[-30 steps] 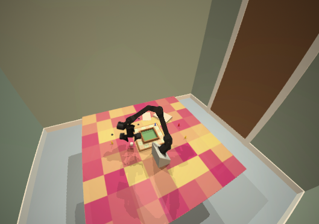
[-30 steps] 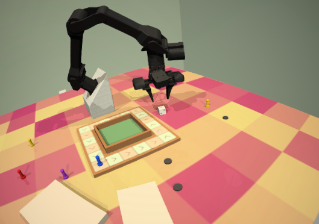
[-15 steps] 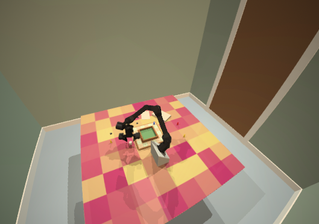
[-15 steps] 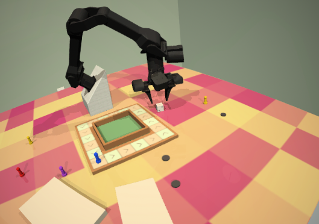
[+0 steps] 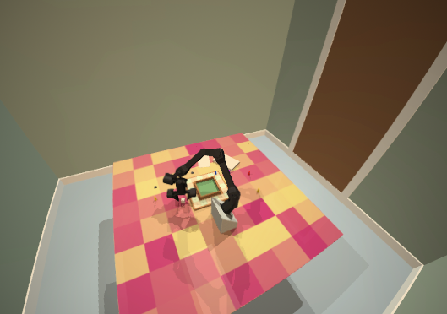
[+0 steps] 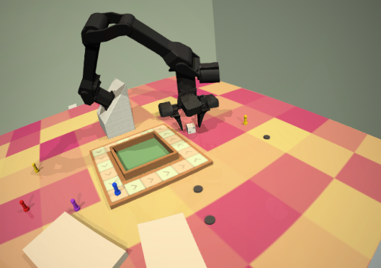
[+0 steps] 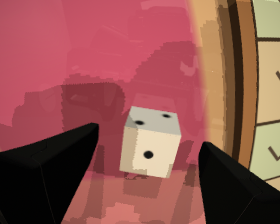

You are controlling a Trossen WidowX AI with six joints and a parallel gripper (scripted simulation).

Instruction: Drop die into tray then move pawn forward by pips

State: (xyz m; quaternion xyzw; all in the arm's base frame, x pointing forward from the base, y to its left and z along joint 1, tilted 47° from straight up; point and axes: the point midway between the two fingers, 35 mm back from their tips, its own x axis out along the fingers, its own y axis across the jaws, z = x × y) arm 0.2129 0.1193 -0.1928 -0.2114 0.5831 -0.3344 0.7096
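Now: gripper tip right at the white die. From my gripper tip the other things lie so: green dice tray 60 mm ahead, 190 mm to the right; then purple pawn 170 mm ahead, 400 mm to the right; then blue pawn 180 mm ahead, 290 mm to the right, 20 mm above.
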